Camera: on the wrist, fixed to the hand. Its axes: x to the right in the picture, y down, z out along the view.
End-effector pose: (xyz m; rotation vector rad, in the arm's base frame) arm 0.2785 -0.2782 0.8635 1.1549 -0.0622 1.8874
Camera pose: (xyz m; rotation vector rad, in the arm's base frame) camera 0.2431 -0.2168 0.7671 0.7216 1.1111 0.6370
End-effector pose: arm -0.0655 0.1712 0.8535 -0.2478 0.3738 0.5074
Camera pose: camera -0.0909 0.0857 0.7737 -0.1224 0.4588 -1.1065
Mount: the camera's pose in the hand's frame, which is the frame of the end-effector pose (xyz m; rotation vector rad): -0.0245 -0.0483 -0.1067 0.4353 0.2903 -1.5188
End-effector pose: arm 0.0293 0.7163 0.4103 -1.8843 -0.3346 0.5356
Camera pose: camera 0.0641 0.6367 0.4926 -0.8418 -1.1637 -0.6450
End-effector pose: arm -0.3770 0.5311 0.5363 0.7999 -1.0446 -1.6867
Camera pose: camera -0.2953 0.5330 0.4489 -2.0244 0.4224 1.9617
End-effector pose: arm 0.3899 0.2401 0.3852 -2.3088 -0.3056 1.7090
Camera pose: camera 0.4841 0.2699 0.4528 -1.2037 -1.0916 0.5421
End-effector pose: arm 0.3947 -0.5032 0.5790 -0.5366 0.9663 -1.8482
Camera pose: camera 0.3042 -0.4284 0.5558 0.6463 -0.1105 2.6731
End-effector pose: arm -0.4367 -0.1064 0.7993 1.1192 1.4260 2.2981
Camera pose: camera -0.5040 -0.1670 0.7211 -0.3585 1.8666 1.0403
